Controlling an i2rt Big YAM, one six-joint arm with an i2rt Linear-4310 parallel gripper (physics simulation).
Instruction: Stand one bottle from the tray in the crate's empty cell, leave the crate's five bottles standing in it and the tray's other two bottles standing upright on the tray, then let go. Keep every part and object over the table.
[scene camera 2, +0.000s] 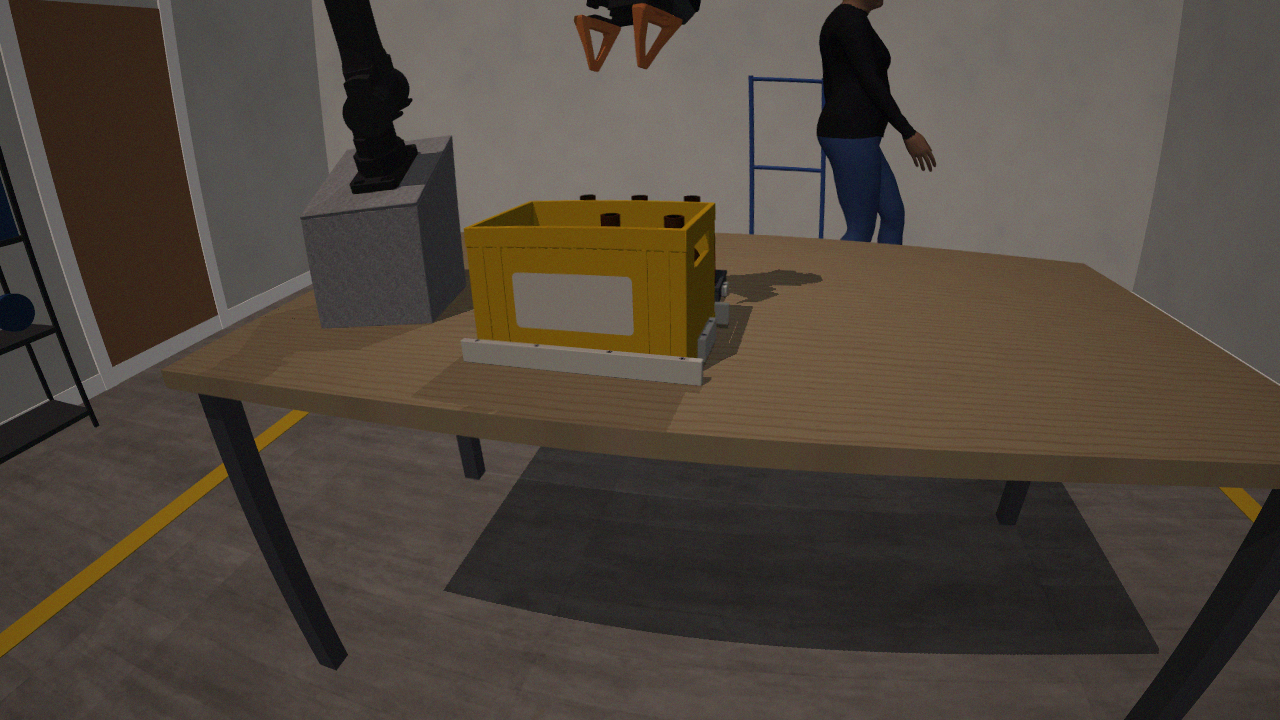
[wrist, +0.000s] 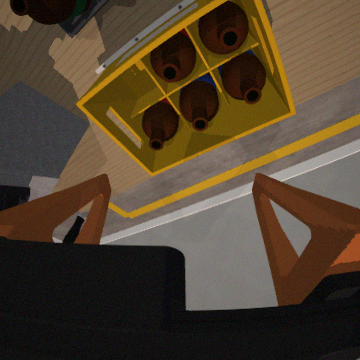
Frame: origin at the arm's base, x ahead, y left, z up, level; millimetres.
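Where they show: gripper, between the fingertips: (scene camera 2: 617, 69) (wrist: 181, 181); arm's base, origin of its link: (scene camera 2: 385, 172).
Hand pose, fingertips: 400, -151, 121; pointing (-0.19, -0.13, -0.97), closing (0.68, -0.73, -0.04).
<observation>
Things, the pixels of their top centre, and the offset from my fingertips, as dx, dy, dz. "spot": a spot on its surface instead. Level surfaces: height alone.
- yellow crate, centre of its top: (scene camera 2: 594, 212) (wrist: 185, 105) -33, -31, -184
- upper row, a spot on its surface: (wrist: 172, 52) spot: -3, +24, -233
- lower row, a spot on its surface: (wrist: 243, 75) spot: +48, -76, -233
- empty cell, a spot on its surface: (wrist: 122, 87) spot: -147, +45, -324
- dark tray, a spot on its surface: (wrist: 86, 22) spot: -98, +170, -357
- brown bottle, centre of its top: (wrist: 18, 4) -70, +217, -199
- table, height of its surface: dz -359
The yellow crate (scene camera 2: 666, 300) (wrist: 223, 143) stands on the table. In the wrist view five brown bottles stand in it: two in the upper row (wrist: 172, 52) (wrist: 220, 22) and three in the lower row (wrist: 243, 75) (wrist: 199, 97) (wrist: 159, 120). The empty cell (wrist: 122, 87) is at the left end of the upper row there, the front left in the scene view. The dark tray (wrist: 86, 22) shows partly at the wrist view's top left, with a brown bottle (wrist: 47, 12) on it; its other bottles cannot be made out. My gripper (scene camera 2: 619, 68) (wrist: 181, 181) is open and empty, high above the crate.
Pale rails (scene camera 2: 581, 360) (wrist: 136, 39) lie on the table (scene camera 2: 895, 358) along the crate's base. The arm stands on a grey pedestal (scene camera 2: 366, 259) left of the crate. Behind the table are a person (scene camera 2: 854, 80) and a blue frame (scene camera 2: 751, 161).
</observation>
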